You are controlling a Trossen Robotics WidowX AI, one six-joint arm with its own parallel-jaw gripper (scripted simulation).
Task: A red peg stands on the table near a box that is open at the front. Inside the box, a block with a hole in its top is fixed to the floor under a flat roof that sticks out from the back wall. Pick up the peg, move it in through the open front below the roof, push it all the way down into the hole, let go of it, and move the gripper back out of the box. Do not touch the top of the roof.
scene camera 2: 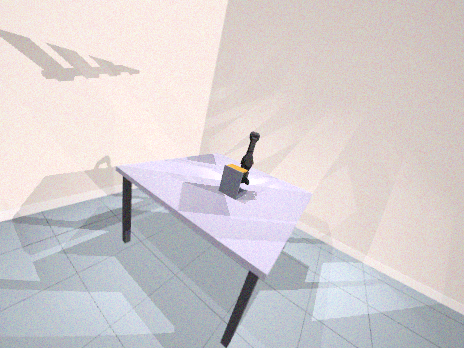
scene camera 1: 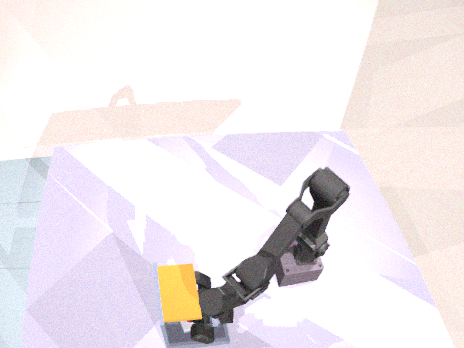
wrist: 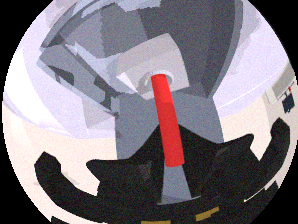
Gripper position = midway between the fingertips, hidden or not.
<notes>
I see my gripper (wrist: 167, 127) and a red peg (wrist: 170, 132).
</notes>
